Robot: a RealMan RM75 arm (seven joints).
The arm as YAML. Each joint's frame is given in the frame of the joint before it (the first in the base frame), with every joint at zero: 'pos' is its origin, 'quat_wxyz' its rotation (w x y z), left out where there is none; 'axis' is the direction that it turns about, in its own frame. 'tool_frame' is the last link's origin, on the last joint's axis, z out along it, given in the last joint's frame.
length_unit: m
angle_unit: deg
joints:
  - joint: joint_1
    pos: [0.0, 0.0, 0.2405]
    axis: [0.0, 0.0, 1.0]
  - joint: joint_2
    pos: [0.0, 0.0, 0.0]
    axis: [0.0, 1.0, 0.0]
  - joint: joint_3
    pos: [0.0, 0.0, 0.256]
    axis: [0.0, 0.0, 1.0]
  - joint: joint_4
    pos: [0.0, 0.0, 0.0]
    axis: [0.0, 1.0, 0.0]
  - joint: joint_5
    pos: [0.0, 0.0, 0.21]
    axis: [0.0, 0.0, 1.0]
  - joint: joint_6
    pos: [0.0, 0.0, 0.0]
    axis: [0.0, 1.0, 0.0]
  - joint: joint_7
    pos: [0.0, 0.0, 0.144]
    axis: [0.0, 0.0, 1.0]
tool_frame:
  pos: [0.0, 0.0, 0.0]
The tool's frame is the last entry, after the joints.
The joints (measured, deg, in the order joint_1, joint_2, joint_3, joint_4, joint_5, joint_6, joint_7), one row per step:
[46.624 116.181 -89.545 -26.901 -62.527 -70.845 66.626]
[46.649 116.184 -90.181 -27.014 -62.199 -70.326 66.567]
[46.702 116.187 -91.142 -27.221 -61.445 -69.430 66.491]
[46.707 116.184 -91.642 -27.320 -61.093 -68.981 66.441]
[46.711 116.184 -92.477 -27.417 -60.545 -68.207 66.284]
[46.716 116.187 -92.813 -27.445 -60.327 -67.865 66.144]
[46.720 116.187 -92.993 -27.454 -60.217 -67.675 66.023]
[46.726 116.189 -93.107 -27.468 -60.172 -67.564 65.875]
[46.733 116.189 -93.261 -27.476 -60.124 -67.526 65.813]
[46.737 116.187 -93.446 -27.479 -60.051 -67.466 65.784]
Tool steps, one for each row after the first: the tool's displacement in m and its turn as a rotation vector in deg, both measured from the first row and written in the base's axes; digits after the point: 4 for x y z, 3 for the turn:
[-0.0002 0.0001 -0.0013 0.100 -0.316 0.016]
[-0.0012 0.0007 -0.0029 0.384 -0.598 -0.092]
[-0.0014 0.0009 -0.0038 0.516 -0.781 -0.145]
[-0.0013 0.0011 -0.0054 0.763 -1.165 -0.239]
[-0.0012 0.0013 -0.0061 0.921 -1.351 -0.240]
[-0.0011 0.0014 -0.0065 1.035 -1.471 -0.208]
[-0.0011 0.0014 -0.0068 1.138 -1.573 -0.105]
[-0.0011 0.0012 -0.0072 1.118 -1.655 -0.014]
[-0.0011 0.0009 -0.0076 1.079 -1.743 0.034]

